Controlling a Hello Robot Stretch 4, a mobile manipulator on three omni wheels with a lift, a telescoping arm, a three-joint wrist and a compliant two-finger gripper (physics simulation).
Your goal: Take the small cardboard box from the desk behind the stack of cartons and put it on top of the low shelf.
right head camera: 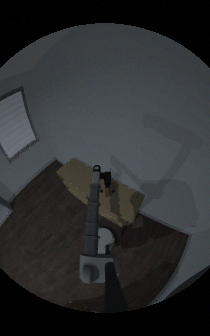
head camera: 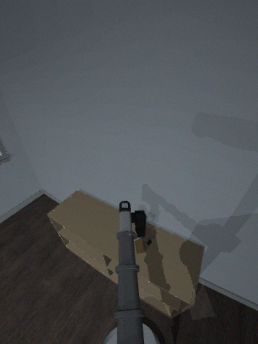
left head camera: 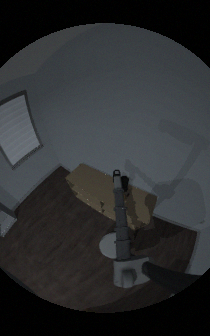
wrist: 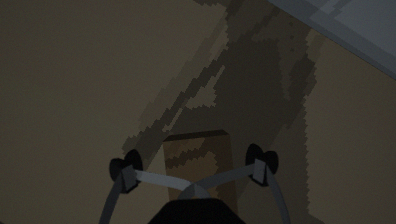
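Where they show: gripper, between the fingertips: (right head camera: 106, 191) (head camera: 139, 244) (wrist: 194, 160); robot's base, origin of its link: (right head camera: 99, 239) (left head camera: 113, 244).
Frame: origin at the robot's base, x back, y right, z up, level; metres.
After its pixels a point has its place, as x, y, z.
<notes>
The low shelf (head camera: 90, 215) @[-0.842, -0.293, 0.583] (left head camera: 90, 180) @[-0.808, -0.290, 0.583] (right head camera: 75, 172) @[-0.846, -0.347, 0.582] (wrist: 60, 100) @[-0.645, -0.059, 0.583] is a long tan unit against the wall, with openings along its front. The small cardboard box (head camera: 140, 246) @[-0.534, 0.090, 0.632] (wrist: 192, 160) @[-0.583, 0.085, 0.633] is brown and appears to rest on the shelf's top; its near end is hidden by the gripper body in the wrist view. My gripper (right head camera: 107, 190) @[-0.572, 0.087, 0.585] (wrist: 194, 160) @[-0.572, 0.087, 0.585] is open over the box. In the wrist view, one fingertip stands on each side of the box, with a visible gap on both sides. The desk and the stack of cartons do not show.
A grey wall (head camera: 125, 100) @[-0.890, 0.022, 1.434] (wrist: 370, 30) @[-0.709, 0.294, 0.583] rises directly behind the shelf, with robot shadows on it. My extended arm (head camera: 128, 280) @[-0.242, 0.001, 1.002] (left head camera: 121, 220) @[-0.201, -0.001, 1.002] (right head camera: 93, 215) @[-0.203, 0.009, 1.002] reaches over the shelf. Dark wooden floor (head camera: 40, 265) @[-0.669, -0.920, -0.028] lies in front. A window (left head camera: 19, 131) @[-1.340, -1.673, 1.310] (right head camera: 16, 125) @[-1.349, -1.668, 1.323] is at the left.
</notes>
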